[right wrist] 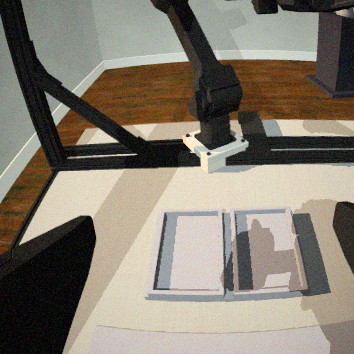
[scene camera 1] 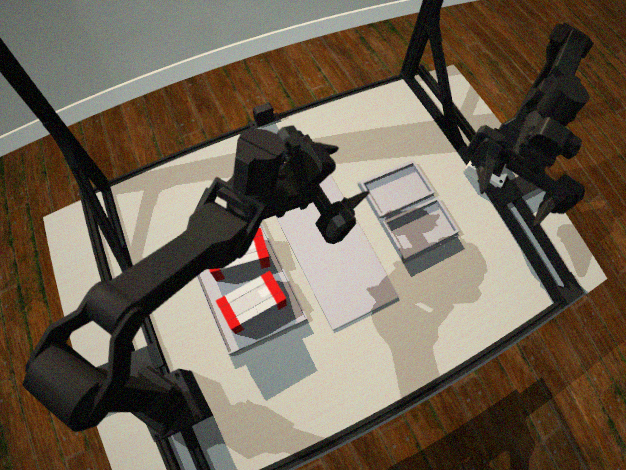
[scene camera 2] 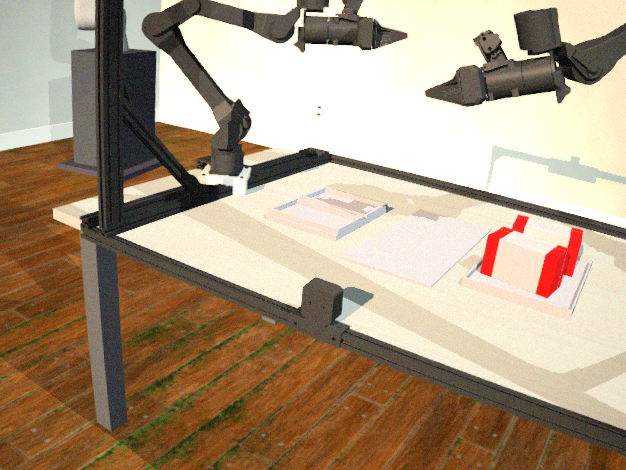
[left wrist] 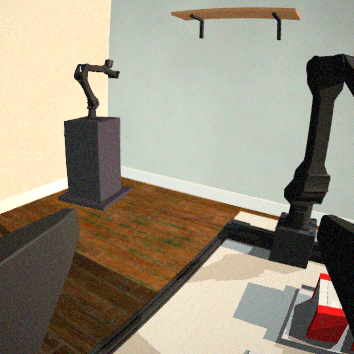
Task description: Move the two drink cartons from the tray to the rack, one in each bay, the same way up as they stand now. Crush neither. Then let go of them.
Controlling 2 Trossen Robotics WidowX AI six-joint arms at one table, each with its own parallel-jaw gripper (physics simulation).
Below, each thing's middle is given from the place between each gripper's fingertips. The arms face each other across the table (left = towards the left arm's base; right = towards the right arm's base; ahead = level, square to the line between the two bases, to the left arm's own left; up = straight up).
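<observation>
Relative to the pale mat (scene camera 1: 347, 279), my right hand is now 10 mm short of it, 20 mm to the left of it and 270 mm above it.
For the same pale mat, my left gripper is 36 cm above it, 20 cm past it and 13 cm to the left of it. Going by its middle, the pale mat is nearer to my right hand than to my left gripper.
</observation>
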